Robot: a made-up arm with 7 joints. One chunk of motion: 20 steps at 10 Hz.
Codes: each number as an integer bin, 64 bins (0 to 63) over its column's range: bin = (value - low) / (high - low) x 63, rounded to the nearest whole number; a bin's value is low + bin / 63 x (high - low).
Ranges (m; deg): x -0.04..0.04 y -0.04..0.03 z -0.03..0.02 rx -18..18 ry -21..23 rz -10..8
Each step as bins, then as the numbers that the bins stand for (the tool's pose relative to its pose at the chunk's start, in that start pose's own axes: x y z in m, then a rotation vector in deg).
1 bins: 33 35 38 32 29 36
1 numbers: 0.0019 -0.0011 0.0002 0.29 -0.75 0.29
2 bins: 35 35 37 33 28 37
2 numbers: 0.0044 -0.0011 -0.0006 0.86 -1.44 0.57
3 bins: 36 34 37 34 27 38
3 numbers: 0.0057 -0.0022 -0.0006 1.43 -2.14 0.86
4 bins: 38 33 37 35 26 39
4 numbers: 0.0083 -0.0033 -0.0006 2.00 -2.84 1.14
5 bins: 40 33 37 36 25 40
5 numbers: 0.0108 -0.0033 -0.0006 2.57 -3.54 1.43
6 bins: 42 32 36 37 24 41
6 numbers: 0.0133 -0.0044 -0.0014 3.14 -4.24 1.71
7 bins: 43 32 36 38 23 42
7 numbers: 0.0146 -0.0044 -0.0014 3.71 -4.94 2.00
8 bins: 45 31 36 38 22 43
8 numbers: 0.0171 -0.0056 -0.0014 3.71 -5.63 2.29
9 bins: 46 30 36 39 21 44
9 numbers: 0.0184 -0.0067 -0.0014 4.29 -6.33 2.57
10 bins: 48 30 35 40 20 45
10 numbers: 0.0210 -0.0067 -0.0022 4.86 -7.03 2.86
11 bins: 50 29 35 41 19 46
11 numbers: 0.0235 -0.0078 -0.0022 5.43 -7.73 3.14
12 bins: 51 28 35 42 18 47
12 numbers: 0.0248 -0.0089 -0.0022 6.00 -8.43 3.43
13 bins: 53 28 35 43 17 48
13 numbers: 0.0273 -0.0089 -0.0022 6.57 -9.13 3.71
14 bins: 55 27 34 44 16 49
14 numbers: 0.0298 -0.0100 -0.0030 7.14 -9.83 4.00
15 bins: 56 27 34 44 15 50
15 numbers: 0.0311 -0.0100 -0.0030 7.14 -10.52 4.29
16 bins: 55 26 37 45 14 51
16 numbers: 0.0298 -0.0111 -0.0006 7.71 -11.22 4.57
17 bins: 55 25 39 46 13 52
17 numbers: 0.0298 -0.0122 0.0010 8.29 -11.92 4.86
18 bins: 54 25 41 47 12 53
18 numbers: 0.0286 -0.0122 0.0025 8.86 -12.62 5.14
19 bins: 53 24 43 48 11 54
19 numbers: 0.0273 -0.0133 0.0041 9.43 -13.32 5.43
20 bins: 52 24 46 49 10 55
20 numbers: 0.0260 -0.0133 0.0065 10.00 -14.02 5.71
